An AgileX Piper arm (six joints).
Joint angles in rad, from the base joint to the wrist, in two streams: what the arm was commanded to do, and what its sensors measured. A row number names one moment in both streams.
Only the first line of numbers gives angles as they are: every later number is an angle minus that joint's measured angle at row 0.
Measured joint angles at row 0:
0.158 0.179 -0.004 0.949 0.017 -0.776
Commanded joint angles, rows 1 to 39:
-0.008 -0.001 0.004 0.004 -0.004 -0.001
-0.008 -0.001 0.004 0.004 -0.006 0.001
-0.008 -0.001 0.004 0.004 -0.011 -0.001
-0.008 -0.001 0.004 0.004 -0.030 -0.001
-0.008 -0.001 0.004 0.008 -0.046 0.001
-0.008 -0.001 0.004 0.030 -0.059 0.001
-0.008 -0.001 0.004 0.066 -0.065 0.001
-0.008 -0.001 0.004 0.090 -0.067 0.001
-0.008 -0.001 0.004 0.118 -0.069 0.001
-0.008 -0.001 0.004 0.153 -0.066 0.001
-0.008 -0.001 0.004 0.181 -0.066 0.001
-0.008 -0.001 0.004 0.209 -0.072 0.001
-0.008 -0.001 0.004 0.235 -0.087 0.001
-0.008 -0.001 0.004 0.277 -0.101 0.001
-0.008 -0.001 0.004 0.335 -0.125 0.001
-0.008 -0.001 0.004 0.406 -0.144 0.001
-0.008 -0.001 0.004 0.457 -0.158 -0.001
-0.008 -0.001 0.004 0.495 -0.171 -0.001
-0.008 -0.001 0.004 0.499 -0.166 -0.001
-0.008 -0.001 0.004 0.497 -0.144 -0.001
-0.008 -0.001 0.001 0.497 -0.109 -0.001
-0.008 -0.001 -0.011 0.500 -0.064 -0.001
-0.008 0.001 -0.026 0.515 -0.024 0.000
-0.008 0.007 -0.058 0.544 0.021 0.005
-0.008 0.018 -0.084 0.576 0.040 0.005
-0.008 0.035 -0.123 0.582 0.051 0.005
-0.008 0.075 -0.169 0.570 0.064 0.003
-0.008 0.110 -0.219 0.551 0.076 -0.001
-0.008 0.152 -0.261 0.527 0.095 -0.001
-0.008 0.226 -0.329 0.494 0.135 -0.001
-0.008 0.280 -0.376 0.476 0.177 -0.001
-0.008 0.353 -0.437 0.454 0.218 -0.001
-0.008 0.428 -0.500 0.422 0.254 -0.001
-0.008 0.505 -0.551 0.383 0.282 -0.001
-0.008 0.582 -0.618 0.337 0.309 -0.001
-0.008 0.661 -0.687 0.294 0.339 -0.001
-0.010 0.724 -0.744 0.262 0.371 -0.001
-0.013 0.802 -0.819 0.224 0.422 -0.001
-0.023 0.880 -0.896 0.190 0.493 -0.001
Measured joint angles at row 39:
0.000 0.629 -0.667 0.341 0.308 0.002
